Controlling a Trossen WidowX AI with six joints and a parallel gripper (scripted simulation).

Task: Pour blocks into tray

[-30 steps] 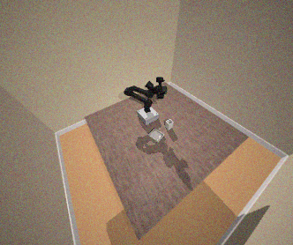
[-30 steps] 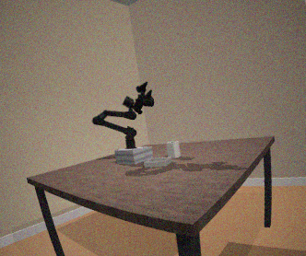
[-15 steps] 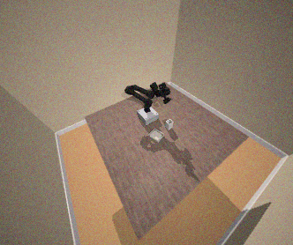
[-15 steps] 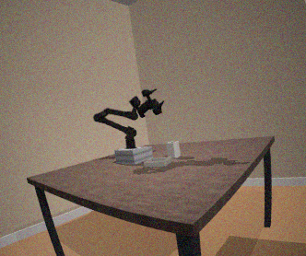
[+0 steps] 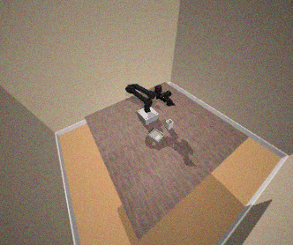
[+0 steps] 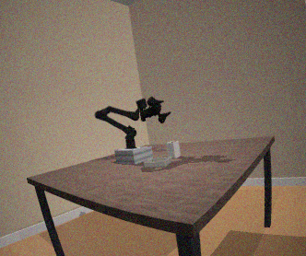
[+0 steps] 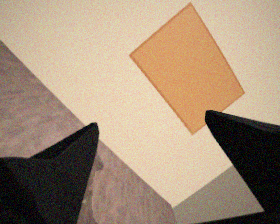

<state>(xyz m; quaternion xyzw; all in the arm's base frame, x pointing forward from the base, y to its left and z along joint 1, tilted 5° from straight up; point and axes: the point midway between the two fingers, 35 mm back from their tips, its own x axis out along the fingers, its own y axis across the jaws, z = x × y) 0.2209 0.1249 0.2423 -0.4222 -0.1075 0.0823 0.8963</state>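
My gripper tip is now 28 cm above the green block, 3 cm to the left of it and 2 cm short of it. The rest, counted from my gripper tip: white square cup: 30 cm below, 3 cm to the right, 2 cm ahead; purple block: 31 cm below, 3 cm to the right, 3 cm ahead; red block: 29 cm below, 3 cm to the right, 2 cm ahead.
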